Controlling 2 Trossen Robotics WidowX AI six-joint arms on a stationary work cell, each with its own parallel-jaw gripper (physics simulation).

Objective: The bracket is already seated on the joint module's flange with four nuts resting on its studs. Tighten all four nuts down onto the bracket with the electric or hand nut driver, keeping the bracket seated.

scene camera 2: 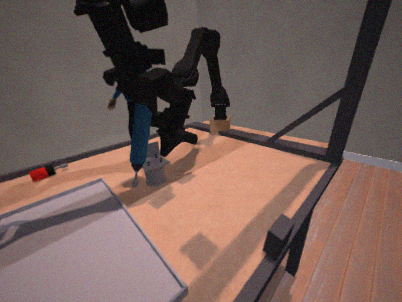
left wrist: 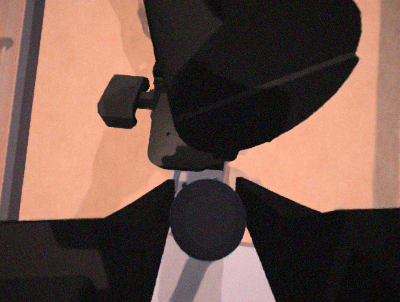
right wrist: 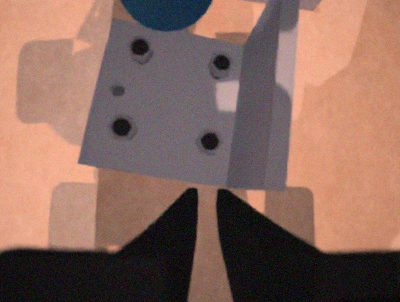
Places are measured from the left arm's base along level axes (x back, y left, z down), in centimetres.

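Where they show: left gripper, fingertip midpoint: (scene camera 2: 150, 111) (left wrist: 205, 184); right gripper, fingertip midpoint: (scene camera 2: 162, 156) (right wrist: 206, 197); right arm's base at its link origin: (scene camera 2: 220, 118).
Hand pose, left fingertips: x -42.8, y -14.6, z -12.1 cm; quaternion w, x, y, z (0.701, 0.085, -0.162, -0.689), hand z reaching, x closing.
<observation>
After its pixels a point has its place.
My left gripper (scene camera 2: 141, 103) (left wrist: 205, 184) @(x -42.8, y -14.6, z -12.1 cm) is shut on an upright blue nut driver (scene camera 2: 140, 135) @(x -38.4, y -15.5, z -7.2 cm) (left wrist: 207, 220) @(x -41.7, y -14.8, z -15.3 cm) (right wrist: 167, 12) @(x -40.1, y -13.0, z -1.0 cm). In the scene view its metal tip is low beside the round grey joint module (scene camera 2: 156, 176) @(x -40.8, y -15.4, z 5.8 cm); any contact cannot be told. The grey bracket (scene camera 2: 153, 148) @(x -44.5, y -10.5, z -0.4 cm) (right wrist: 167, 100) @(x -42.1, y -13.1, z 2.2 cm) sits on the module, with its upright wall at the right in the right wrist view. Four nuts, at the back left (right wrist: 142, 56) @(x -40.4, y -14.0, z 1.2 cm), back right (right wrist: 217, 72) @(x -41.3, y -10.9, z 1.2 cm), front left (right wrist: 121, 128) @(x -43.5, y -15.0, z 1.2 cm) and front right (right wrist: 210, 142) @(x -44.3, y -11.5, z 1.2 cm), surround dark studs. My right gripper (scene camera 2: 162, 153) @(x -46.6, y -11.7, z 2.6 cm) (right wrist: 206, 197) @(x -46.6, y -11.7, z 2.6 cm) is shut and empty, its tips at the bracket's near edge.
A red and black driver (scene camera 2: 40, 174) @(x -20.3, y 18.2, z 6.7 cm) lies at the table's far left. A grey tray (scene camera 2: 75, 250) @(x -18.7, y -20.5, z 8.4 cm) fills the near left. A tan block (scene camera 2: 220, 125) @(x -88.9, y -4.7, z 3.7 cm) is at the far edge. A dark frame post (scene camera 2: 352, 90) @(x -83.0, y -52.4, z -13.8 cm) stands right. A person's hand (scene camera 2: 112, 103) shows behind the left arm.
</observation>
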